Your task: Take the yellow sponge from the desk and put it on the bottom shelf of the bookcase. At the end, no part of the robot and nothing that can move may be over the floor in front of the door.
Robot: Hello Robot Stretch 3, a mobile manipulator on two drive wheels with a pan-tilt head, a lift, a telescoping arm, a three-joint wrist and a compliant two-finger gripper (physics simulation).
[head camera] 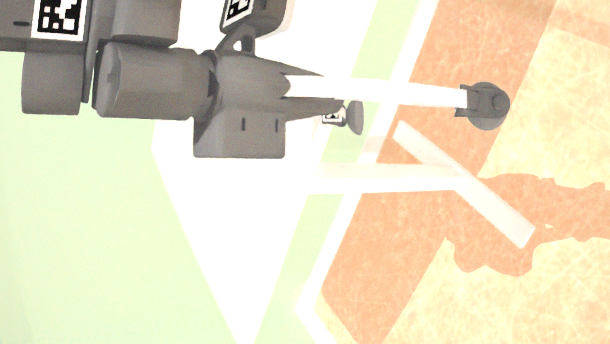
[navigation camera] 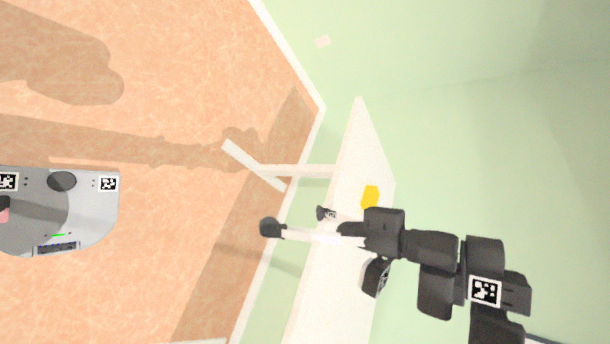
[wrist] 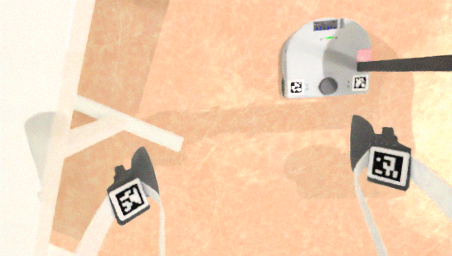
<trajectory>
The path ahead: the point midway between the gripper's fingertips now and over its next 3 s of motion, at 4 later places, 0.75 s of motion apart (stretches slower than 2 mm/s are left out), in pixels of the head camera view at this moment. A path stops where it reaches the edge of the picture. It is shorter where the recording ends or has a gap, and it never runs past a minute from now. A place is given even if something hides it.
My gripper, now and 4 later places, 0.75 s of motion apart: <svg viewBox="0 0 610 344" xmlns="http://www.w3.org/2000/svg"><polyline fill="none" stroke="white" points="427,112 216,105 115,102 143,103 204,107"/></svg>
</trajectory>
